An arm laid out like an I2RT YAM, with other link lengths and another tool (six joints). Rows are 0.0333 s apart.
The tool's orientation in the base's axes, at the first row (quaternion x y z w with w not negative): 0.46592 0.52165 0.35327 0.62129
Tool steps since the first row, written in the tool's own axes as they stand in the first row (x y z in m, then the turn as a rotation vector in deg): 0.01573 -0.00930 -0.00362 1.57 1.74 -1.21; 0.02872 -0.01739 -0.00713 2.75 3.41 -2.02; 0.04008 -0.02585 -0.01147 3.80 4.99 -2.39; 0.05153 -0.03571 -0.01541 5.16 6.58 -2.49; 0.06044 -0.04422 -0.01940 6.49 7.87 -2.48; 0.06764 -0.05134 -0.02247 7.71 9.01 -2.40; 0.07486 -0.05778 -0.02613 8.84 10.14 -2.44; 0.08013 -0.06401 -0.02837 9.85 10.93 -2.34
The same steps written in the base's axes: -0.00073 0.01237 -0.01391 -0.78 2.26 1.12; -0.00187 0.02257 -0.02579 -1.25 4.05 2.31; -0.00417 0.03131 -0.03753 -1.32 5.60 3.46; -0.00612 0.03962 -0.05061 -1.06 7.38 4.53; -0.00858 0.04601 -0.06160 -0.72 9.01 5.33; -0.01044 0.05106 -0.07071 -0.33 10.49 6.03; -0.01283 0.05647 -0.07919 -0.08 11.90 6.74; -0.01423 0.05985 -0.08682 0.26 13.06 7.16
